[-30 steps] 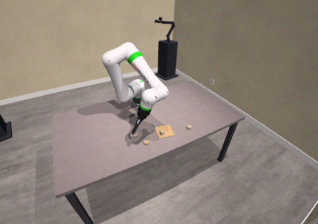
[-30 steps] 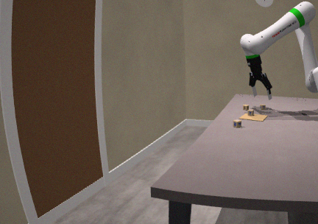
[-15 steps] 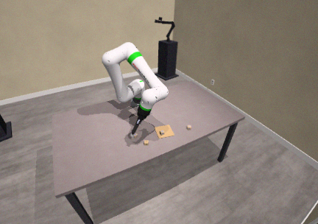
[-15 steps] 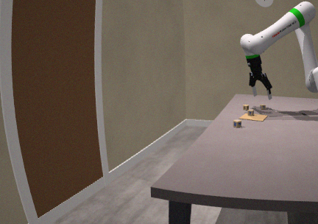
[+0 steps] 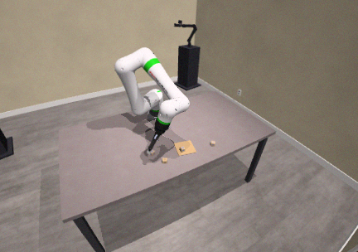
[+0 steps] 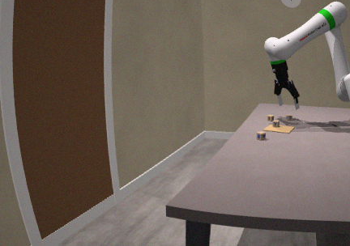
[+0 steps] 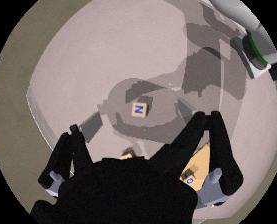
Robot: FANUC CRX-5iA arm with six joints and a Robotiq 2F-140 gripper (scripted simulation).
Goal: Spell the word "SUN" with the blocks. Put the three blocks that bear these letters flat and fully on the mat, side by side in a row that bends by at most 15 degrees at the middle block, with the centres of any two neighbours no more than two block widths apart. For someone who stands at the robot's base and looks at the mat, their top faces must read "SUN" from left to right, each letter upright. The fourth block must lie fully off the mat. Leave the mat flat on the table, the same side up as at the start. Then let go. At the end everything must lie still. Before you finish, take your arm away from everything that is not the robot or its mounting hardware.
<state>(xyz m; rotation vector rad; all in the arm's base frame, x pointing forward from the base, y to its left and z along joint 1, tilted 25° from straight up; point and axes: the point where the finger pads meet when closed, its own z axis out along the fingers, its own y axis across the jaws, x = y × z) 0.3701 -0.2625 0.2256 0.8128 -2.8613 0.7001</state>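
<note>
My hand is 90 mm short of the tan mat, 230 mm to the right of it and 80 mm above it. Round my hand: tan letter block: 120 mm ahead, 20 mm to the left, 70 mm below.
</note>
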